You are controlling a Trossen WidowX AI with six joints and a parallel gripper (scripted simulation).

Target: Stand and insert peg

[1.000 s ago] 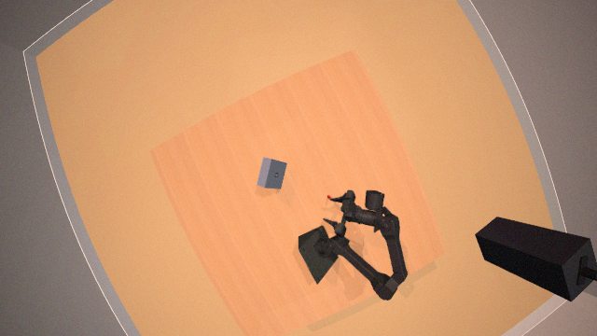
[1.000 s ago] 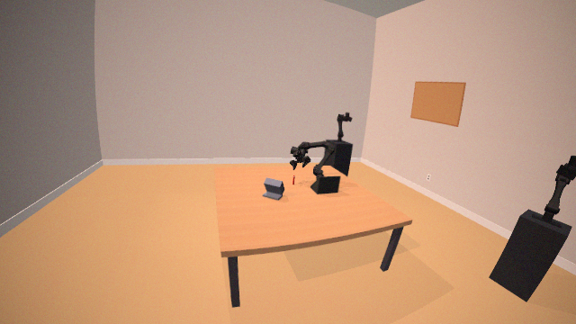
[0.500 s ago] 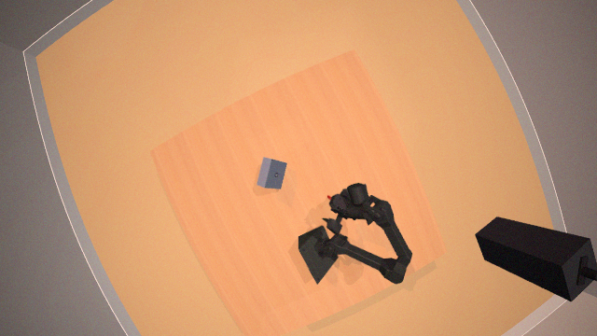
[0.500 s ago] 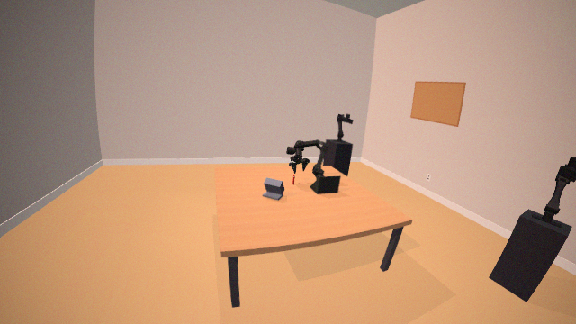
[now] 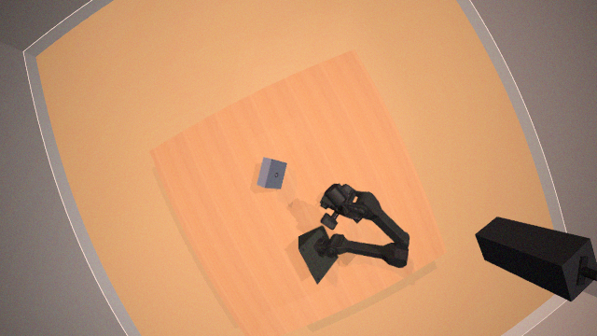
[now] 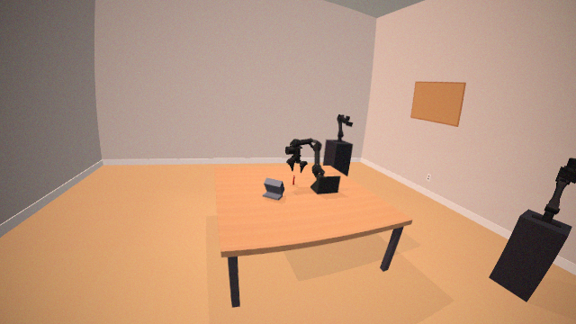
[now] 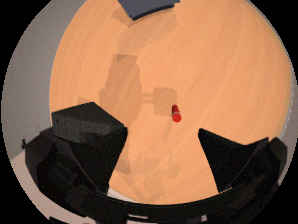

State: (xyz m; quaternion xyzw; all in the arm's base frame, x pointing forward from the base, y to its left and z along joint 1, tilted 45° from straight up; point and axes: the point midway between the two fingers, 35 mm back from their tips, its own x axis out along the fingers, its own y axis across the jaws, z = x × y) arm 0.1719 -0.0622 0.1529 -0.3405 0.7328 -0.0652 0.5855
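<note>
My gripper tip is 60 mm above the red peg, 10 mm to the left of it and 10 mm short of it. From my gripper tip the other things lie so: sloped panel (250 mm ahead, 170 mm to the left, 40 mm below).
</note>
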